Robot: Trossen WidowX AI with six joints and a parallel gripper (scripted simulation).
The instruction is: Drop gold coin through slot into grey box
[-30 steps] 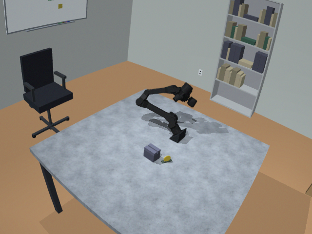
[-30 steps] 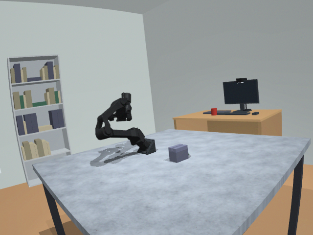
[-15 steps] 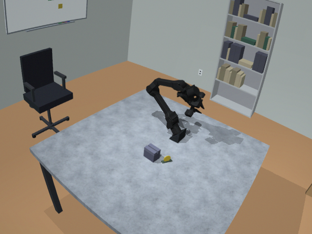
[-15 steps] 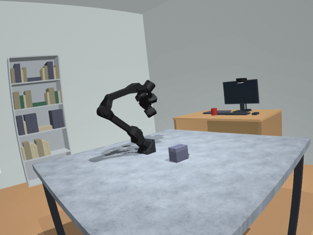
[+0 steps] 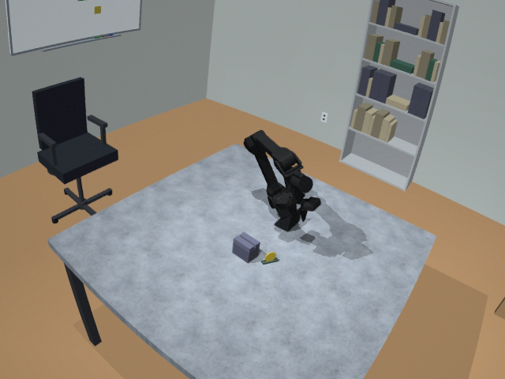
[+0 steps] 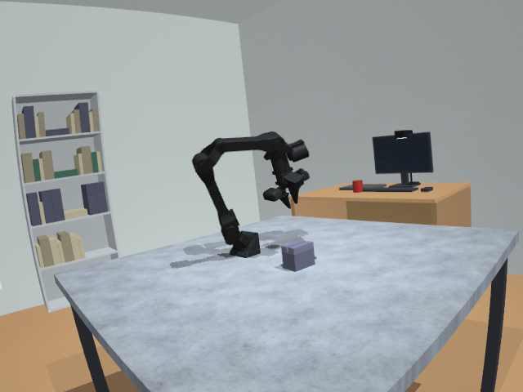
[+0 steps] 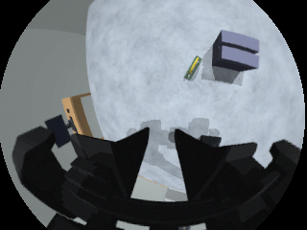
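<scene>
Right now the gold coin is 140 mm below my gripper tip, 100 mm ahead of it and 40 mm to the right of it.
</scene>
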